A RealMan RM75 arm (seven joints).
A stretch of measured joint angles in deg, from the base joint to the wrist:
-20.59, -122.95, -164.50, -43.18, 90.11, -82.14, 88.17
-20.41, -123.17, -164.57, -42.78, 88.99, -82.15, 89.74
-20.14, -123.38, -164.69, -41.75, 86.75, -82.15, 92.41
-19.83, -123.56, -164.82, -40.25, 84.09, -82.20, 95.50
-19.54, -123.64, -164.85, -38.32, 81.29, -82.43, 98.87
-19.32, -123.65, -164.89, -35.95, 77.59, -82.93, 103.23
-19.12, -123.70, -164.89, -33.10, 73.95, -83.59, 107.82
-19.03, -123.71, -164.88, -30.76, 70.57, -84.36, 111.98
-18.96, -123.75, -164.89, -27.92, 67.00, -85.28, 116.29
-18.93, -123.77, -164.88, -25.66, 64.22, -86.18, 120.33
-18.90, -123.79, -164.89, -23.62, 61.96, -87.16, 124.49
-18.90, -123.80, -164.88, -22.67, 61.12, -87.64, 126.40
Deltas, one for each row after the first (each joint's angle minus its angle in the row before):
0.18, -0.22, -0.07, 0.40, -1.12, -0.01, 1.57
0.27, -0.21, -0.12, 1.03, -2.24, 0.00, 2.67
0.31, -0.18, -0.13, 1.50, -2.66, -0.05, 3.09
0.29, -0.08, -0.03, 1.93, -2.80, -0.23, 3.37
0.22, -0.01, -0.04, 2.37, -3.70, -0.50, 4.36
0.20, -0.05, 0.00, 2.85, -3.64, -0.66, 4.59
0.09, -0.01, 0.01, 2.34, -3.38, -0.77, 4.16
0.07, -0.04, -0.01, 2.84, -3.57, -0.92, 4.31
0.03, -0.02, 0.01, 2.26, -2.78, -0.90, 4.04
0.03, -0.02, -0.01, 2.04, -2.26, -0.98, 4.16
0.00, -0.01, 0.01, 0.95, -0.84, -0.48, 1.91

